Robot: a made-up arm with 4 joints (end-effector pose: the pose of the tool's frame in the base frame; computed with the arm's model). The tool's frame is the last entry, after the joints.
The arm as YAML. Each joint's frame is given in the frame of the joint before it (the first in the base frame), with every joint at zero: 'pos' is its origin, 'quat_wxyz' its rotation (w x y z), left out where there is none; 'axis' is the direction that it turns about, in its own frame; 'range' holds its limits. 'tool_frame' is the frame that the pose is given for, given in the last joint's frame.
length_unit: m
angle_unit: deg
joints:
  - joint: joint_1
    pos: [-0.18, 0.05, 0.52]
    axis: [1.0, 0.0, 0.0]
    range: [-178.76, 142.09]
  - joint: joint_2
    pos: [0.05, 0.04, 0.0]
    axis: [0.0, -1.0, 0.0]
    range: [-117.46, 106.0]
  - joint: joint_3
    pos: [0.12, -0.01, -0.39]
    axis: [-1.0, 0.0, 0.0]
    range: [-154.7, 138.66]
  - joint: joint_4
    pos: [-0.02, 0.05, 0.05]
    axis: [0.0, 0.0, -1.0]
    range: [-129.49, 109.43]
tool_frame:
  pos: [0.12, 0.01, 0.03]
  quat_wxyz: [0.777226, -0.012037, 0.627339, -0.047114]
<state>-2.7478 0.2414 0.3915 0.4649</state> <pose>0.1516 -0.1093 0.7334 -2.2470 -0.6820 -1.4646</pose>
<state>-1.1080 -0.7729 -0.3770 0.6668</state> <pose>-0.2111 -0.2878 0.3678 -0.0030 1.4068 -1.7183</pose>
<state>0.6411 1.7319 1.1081 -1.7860</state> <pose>0.3552 0.1042 0.7405 -0.9685 0.7831 -0.5257</pose>
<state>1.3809 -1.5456 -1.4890 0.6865</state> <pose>-0.5266 0.2458 0.4302 -0.8142 -1.8545 -0.5469</pose>
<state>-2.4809 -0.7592 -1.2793 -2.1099</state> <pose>-0.2635 -0.0597 0.6678 -1.6290 1.9081 0.3483</pose>
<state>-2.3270 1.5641 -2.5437 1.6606</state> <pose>0.3664 0.0901 0.4228 -0.4232 2.1229 -1.0692</pose>
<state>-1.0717 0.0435 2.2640 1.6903</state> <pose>-0.0176 -0.2205 0.2171 -1.2742 -1.6728 -0.9090</pose>
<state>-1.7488 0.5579 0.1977 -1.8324</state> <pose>0.1022 -0.2425 0.3635 2.4678 -1.3415 -0.0602</pose>
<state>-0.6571 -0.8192 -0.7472 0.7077</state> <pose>-0.2472 -0.2133 0.2431 0.7020 1.8346 -1.2969</pose>
